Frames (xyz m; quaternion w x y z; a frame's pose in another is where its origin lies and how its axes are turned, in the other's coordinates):
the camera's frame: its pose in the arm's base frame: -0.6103 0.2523 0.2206 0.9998 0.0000 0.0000 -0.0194
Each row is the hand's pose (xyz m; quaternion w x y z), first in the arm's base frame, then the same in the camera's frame.
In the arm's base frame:
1: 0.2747 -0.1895 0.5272 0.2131 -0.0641 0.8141 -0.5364
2: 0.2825 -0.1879 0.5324 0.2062 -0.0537 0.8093 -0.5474
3: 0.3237 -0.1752 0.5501 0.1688 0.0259 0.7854 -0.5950
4: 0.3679 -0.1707 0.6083 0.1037 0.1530 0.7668 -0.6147
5: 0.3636 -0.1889 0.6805 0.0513 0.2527 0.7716 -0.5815
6: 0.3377 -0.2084 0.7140 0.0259 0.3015 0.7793 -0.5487
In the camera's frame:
1: 0.9015 -0.4071 0.3066 0.2235 -0.0799 0.8127 -0.5322
2: 0.9092 -0.4052 0.3118 0.2168 -0.0694 0.8081 -0.5433
3: 0.9499 -0.3909 0.3295 0.1803 0.0107 0.7857 -0.5916
4: 0.9939 -0.3847 0.3877 0.1156 0.1381 0.7696 -0.6126
5: 0.9903 -0.4031 0.4599 0.0626 0.2377 0.7764 -0.5804
6: 0.9652 -0.4236 0.4934 0.0365 0.2863 0.7850 -0.5481

